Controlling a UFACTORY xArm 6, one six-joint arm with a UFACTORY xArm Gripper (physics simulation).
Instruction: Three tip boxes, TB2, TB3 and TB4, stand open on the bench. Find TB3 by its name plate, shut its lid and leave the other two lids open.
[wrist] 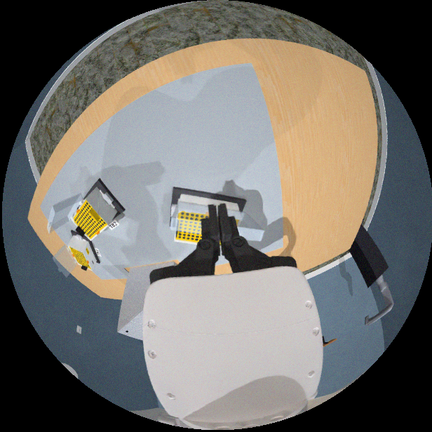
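Note:
The nearest tip box, with a yellow tip rack (187,228), stands in the middle of the wrist view; its name plate does not show. Its clear lid (253,232) is up, reaching past the right side; its exact tilt is hard to tell. My gripper (216,215) is shut and empty, its fingers over this box and hiding part of the rack. A second box (89,219) stands open at the left, with the name plate TB2 (113,225). A third box (80,253) stands open below it; its plate (98,253) is too small to read.
The boxes stand on a grey-blue mat (200,120) on the wooden bench (325,150). A pale grey block (135,300) is at the lower left beside the gripper body. A black object with a grey bent handle (370,257) is at the right bench edge.

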